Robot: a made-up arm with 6 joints.
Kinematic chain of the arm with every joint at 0, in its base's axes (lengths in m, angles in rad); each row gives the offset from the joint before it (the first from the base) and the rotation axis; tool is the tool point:
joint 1: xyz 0 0 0.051 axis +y
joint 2: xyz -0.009 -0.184 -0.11 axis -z
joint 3: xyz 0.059 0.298 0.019 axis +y
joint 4: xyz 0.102 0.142 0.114 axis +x
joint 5: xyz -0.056 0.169 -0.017 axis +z
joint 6: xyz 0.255 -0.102 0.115 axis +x
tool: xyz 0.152 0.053 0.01
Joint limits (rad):
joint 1: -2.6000..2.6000
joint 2: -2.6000..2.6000
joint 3: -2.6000..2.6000
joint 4: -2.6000..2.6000
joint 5: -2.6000..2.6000
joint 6: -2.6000..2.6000
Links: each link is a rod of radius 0.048 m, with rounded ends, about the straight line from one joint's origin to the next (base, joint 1, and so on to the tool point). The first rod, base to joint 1, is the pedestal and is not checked.
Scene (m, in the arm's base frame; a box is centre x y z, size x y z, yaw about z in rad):
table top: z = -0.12
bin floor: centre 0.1 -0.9 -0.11 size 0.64 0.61 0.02 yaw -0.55
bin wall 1: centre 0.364 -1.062 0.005 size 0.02 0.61 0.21 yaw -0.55
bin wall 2: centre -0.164 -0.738 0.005 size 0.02 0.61 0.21 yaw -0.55
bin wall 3: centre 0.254 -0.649 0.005 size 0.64 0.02 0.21 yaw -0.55
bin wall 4: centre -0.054 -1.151 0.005 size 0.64 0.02 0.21 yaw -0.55
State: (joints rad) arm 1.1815 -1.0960 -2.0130 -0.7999 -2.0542 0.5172
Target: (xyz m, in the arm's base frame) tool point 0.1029 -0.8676 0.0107
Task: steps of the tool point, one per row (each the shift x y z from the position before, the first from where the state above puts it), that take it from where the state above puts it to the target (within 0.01 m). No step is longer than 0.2 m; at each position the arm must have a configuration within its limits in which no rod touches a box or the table.
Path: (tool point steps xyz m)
1: 0.0876 -0.1710 0.0397
2: 0.1113 -0.1465 -0.0003
3: 0.1192 -0.1197 -0.0323
4: 0.1140 -0.0963 -0.0557
5: 0.0987 -0.0793 -0.0727
6: 0.0755 -0.0688 -0.0857
7: 0.0453 -0.0622 -0.0970

